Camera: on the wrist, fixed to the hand. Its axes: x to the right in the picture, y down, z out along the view.
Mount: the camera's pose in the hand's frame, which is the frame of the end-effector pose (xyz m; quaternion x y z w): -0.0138 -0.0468 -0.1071 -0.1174 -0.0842 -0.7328 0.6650
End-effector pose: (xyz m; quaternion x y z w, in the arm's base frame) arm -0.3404 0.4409 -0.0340 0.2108 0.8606 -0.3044 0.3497
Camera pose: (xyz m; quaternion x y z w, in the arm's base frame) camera -0.4089 0.4768 0.0548 -0.5571 0.7330 -0.3754 0.1067
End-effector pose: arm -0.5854 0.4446 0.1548 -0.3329 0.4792 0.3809 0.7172
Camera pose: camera -0.5948 0.3284 0.1389 -0.6247 -0.0304 -0.1880 0.7573
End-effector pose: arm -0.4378 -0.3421 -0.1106 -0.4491 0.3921 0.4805 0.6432
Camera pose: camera -0.4034 -0.4543 -0.1192 -0.6210 -0.1789 -0.0680 0.7601
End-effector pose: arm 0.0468 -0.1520 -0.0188 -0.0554 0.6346 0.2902 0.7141
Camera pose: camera -0.0245 -0.2433 -0.0396 -0.5613 0.2872 -0.2511 0.7345
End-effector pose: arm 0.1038 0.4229 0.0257 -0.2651 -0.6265 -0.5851 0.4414
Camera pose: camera 0.0966 0.3137 -0.0175 -0.1817 0.5793 0.7638 0.2191
